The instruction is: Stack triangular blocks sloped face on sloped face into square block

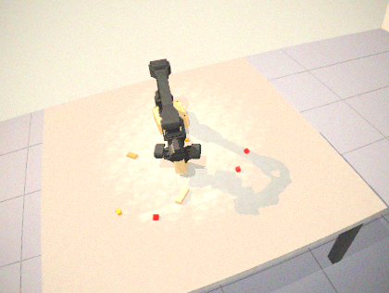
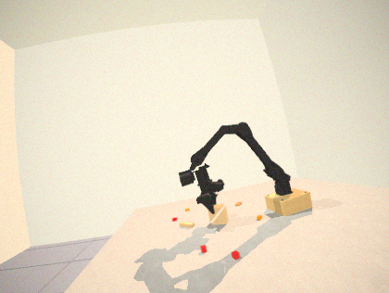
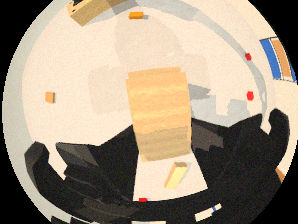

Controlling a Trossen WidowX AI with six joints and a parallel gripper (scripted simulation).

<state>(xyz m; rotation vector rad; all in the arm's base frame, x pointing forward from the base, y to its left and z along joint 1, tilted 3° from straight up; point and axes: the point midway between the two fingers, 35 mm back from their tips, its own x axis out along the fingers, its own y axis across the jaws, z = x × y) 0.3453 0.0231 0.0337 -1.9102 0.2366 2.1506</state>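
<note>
The flat tan bar lies 140 mm ahead of my gripper tip, 40 mm below it and 20 mm to the right of it. The rest, counted from my gripper tip: tan triangular block: 10 mm ahead, 10 mm above.
</note>
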